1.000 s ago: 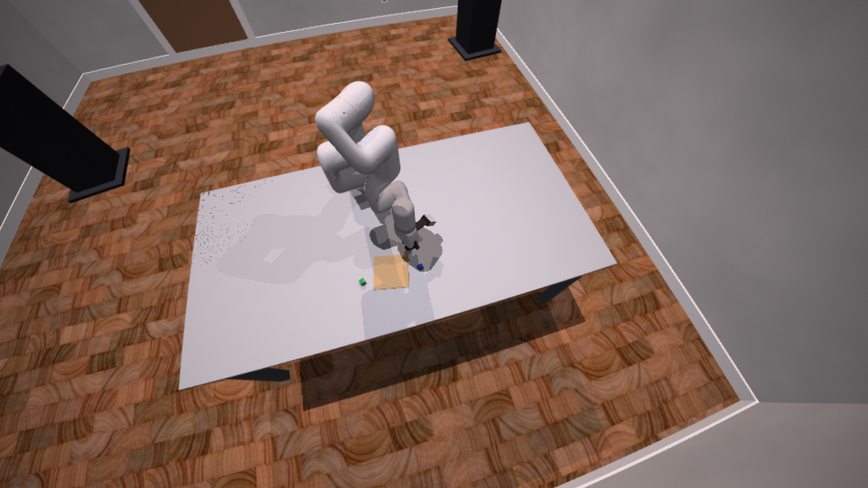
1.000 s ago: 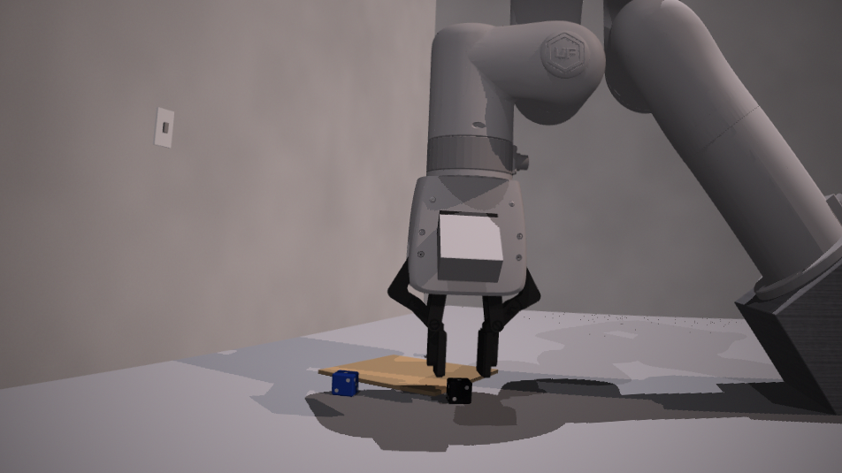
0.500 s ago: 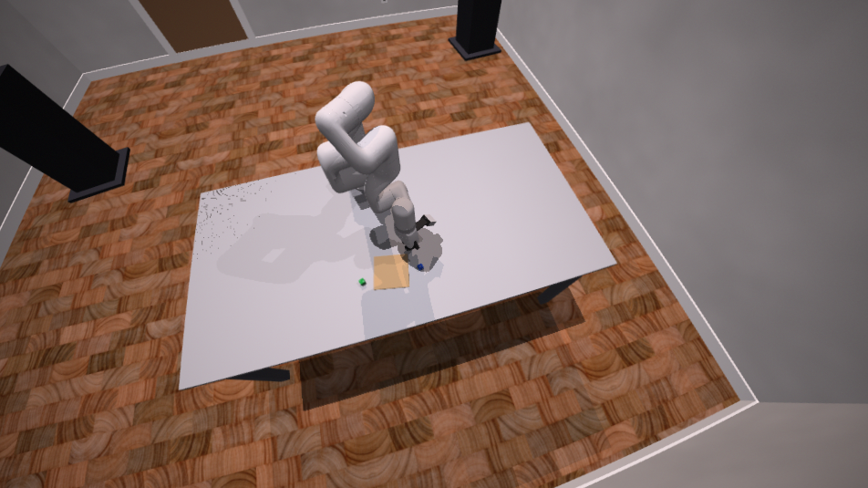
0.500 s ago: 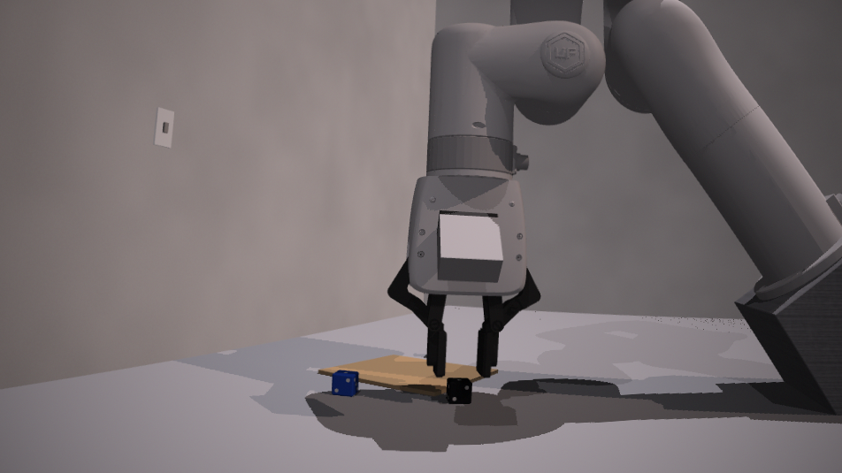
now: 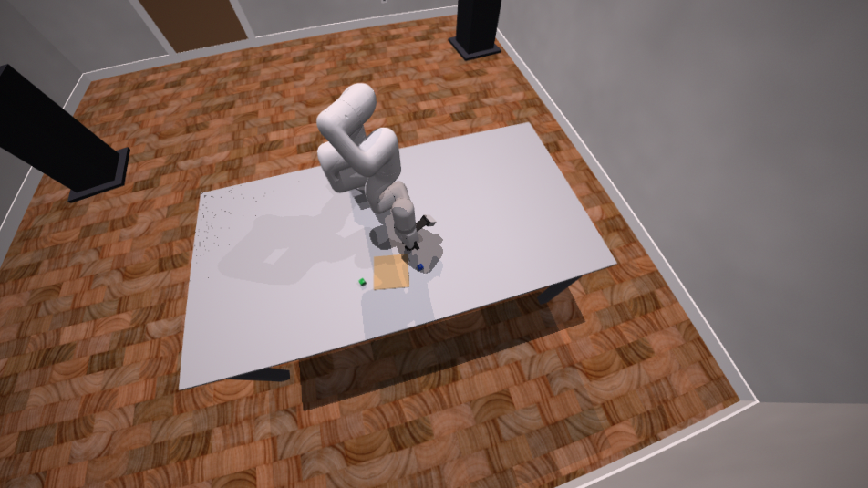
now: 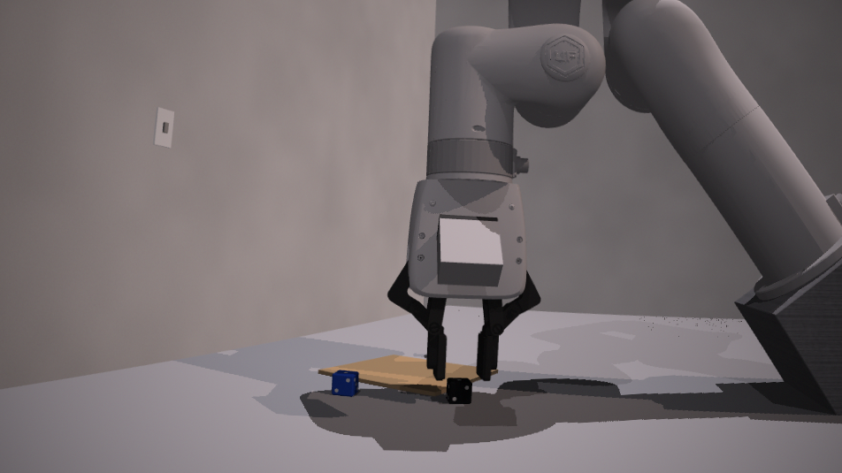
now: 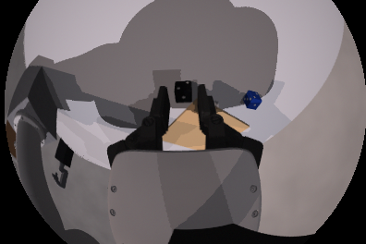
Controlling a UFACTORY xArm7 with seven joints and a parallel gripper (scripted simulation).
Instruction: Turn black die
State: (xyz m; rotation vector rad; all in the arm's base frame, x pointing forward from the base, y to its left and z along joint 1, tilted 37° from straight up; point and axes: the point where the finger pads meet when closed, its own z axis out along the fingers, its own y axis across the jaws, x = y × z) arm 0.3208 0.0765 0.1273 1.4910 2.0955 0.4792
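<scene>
The black die is 30 mm below my hand and 10 mm to the right of it. From my hand the other things lie so: green die 230 mm to the right, 70 mm ahead, 30 mm below; blue die 100 mm ahead, 30 mm below, 10 mm to the left; tan mat 110 mm to the right, 70 mm ahead, 40 mm below.
</scene>
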